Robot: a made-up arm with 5 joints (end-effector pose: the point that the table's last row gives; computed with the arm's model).
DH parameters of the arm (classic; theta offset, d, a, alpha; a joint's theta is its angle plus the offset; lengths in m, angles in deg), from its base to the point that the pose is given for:
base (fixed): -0.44 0 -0.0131 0
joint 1: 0.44 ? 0.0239 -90
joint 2: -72.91 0 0.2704 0
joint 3: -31.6 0 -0.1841 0
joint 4: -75.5 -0.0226 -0.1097 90
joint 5: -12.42 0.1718 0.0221 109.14
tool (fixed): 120.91 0.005 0 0
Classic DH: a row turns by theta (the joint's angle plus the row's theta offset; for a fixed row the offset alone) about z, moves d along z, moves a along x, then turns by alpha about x.
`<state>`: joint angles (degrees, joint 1 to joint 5).
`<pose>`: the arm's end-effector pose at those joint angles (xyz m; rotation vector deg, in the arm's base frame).
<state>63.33 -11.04 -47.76 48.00 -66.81</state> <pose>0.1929 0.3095 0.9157 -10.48 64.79 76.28</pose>
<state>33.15 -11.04 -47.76 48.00 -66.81</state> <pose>0.3205 0.1640 0.9157 6.42 62.08 49.36</pose>
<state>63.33 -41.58 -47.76 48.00 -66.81</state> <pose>0.1555 0.2351 1.0813 0.51 33.94 85.71</pose>
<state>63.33 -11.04 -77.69 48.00 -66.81</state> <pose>0.2186 0.3606 1.1002 0.30 34.56 85.57</pose>
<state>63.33 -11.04 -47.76 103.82 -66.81</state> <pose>0.1109 0.1463 0.8639 -30.84 116.83 46.54</pose>
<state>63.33 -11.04 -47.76 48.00 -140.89</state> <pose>0.1872 0.3358 0.9197 -71.42 49.88 129.04</pose>
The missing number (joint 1, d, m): 0.8461
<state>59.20 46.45 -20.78 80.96 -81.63</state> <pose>0.0424 0.0067 0.7235 41.84 -173.95 -7.04</pose>
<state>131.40 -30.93 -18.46 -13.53 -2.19</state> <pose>-0.1980 0.2594 1.0299 46.94 69.08 109.84</pose>
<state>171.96 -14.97 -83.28 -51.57 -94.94</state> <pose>-0.1901 0.0678 1.3954 -92.39 58.10 -128.43</pose>
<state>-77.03 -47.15 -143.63 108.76 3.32</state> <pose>-0.0452 0.0023 1.3108 40.70 -72.43 -57.12</pose>
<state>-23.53 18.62 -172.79 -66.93 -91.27</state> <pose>-0.0156 -0.0456 1.2958 -77.29 -127.66 -12.75</pose>
